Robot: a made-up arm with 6 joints.
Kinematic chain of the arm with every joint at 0, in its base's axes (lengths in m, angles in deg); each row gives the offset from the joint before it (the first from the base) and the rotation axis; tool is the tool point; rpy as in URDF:
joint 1: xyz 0 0 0.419 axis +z
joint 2: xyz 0 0 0 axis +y
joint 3: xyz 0.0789 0 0.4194 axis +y
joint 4: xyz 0.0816 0 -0.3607 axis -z
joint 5: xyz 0 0 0 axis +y
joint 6: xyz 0.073 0 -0.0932 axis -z
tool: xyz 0 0 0 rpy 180 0 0
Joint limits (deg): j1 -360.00..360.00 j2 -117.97..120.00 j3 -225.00..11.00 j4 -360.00..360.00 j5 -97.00..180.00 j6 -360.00..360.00
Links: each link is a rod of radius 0.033 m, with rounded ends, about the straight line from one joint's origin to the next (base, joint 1, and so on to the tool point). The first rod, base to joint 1, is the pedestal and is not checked.
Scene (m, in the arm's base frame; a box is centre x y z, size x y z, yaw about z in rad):
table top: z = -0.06
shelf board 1: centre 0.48 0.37 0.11 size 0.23 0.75 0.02 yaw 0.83
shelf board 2: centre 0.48 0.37 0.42 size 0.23 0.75 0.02 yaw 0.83
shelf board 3: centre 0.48 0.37 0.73 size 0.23 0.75 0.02 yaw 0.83
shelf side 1: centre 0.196 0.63 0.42 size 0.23 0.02 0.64 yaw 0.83
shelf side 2: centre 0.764 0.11 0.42 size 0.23 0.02 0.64 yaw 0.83
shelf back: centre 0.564 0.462 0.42 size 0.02 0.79 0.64 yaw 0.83
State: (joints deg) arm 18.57 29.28 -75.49 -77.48 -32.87 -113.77
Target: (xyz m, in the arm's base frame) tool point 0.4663 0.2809 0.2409
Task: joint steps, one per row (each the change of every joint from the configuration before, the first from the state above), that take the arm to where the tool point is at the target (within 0.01 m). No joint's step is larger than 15 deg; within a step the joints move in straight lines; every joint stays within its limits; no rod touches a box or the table.
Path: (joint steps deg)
1: -5.16 -6.89 11.16 -4.01 -2.51 0.00
2: -5.16 -6.88 11.17 -4.01 -2.51 0.00
3: -5.17 -6.89 11.16 -4.01 -2.52 0.00
4: 1.34 12.47 2.14 0.49 3.26 0.00
5: 1.33 12.47 2.15 0.49 3.26 0.00
6: 1.33 12.47 2.14 0.48 3.26 0.00
7: 6.26 2.15 -11.84 3.48 0.43 0.00
8: 6.25 2.14 -11.85 3.47 0.43 0.00

